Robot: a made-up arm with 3 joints.
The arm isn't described. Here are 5 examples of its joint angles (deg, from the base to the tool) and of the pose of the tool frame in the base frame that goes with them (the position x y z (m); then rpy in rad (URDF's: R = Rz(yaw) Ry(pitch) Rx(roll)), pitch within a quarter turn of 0, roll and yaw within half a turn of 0).
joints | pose
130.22 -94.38 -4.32 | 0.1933 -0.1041 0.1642 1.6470 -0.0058 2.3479
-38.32 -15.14 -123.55 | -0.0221 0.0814 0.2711 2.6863 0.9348 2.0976
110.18 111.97 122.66 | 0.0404 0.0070 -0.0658 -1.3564 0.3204 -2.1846
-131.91 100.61 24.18 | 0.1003 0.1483 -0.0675 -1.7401 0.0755 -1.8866
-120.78 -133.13 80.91 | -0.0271 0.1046 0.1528 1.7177 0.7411 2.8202
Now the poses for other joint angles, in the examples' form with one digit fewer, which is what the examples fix.
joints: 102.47 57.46 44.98
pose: -0.007 -0.150 -0.056 -1.147 -0.390 2.489
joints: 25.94 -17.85 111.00
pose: -0.064 0.079 0.089 2.410 -1.094 -2.015
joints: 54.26 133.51 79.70
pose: 0.045 -0.129 -0.019 -1.739 0.744 2.272
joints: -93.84 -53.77 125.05
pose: 0.040 0.002 0.159 1.969 -0.505 2.359
